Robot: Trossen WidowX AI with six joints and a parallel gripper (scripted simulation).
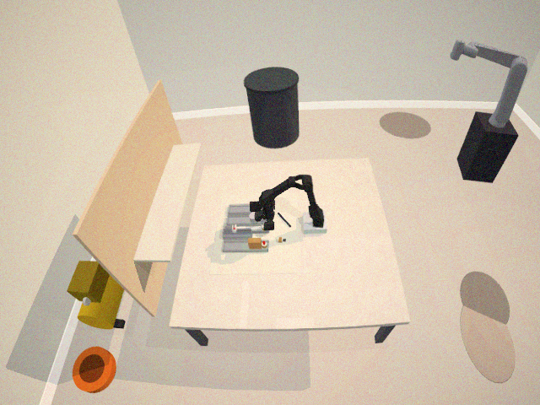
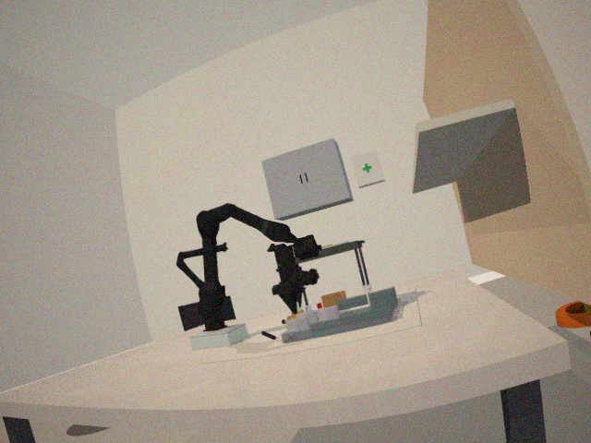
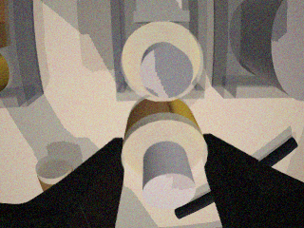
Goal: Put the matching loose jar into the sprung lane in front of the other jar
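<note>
The small jar is 8 cm behind my gripper tip, 8 cm to the left of it and 3 cm below it. Also, from my gripper tip: pusher plate: 14 cm ahead, 5 cm to the left; brown box: 7 cm ahead, 14 cm to the left, 1 cm below; black stick: 7 cm behind, 9 cm to the right, 4 cm below.
</note>
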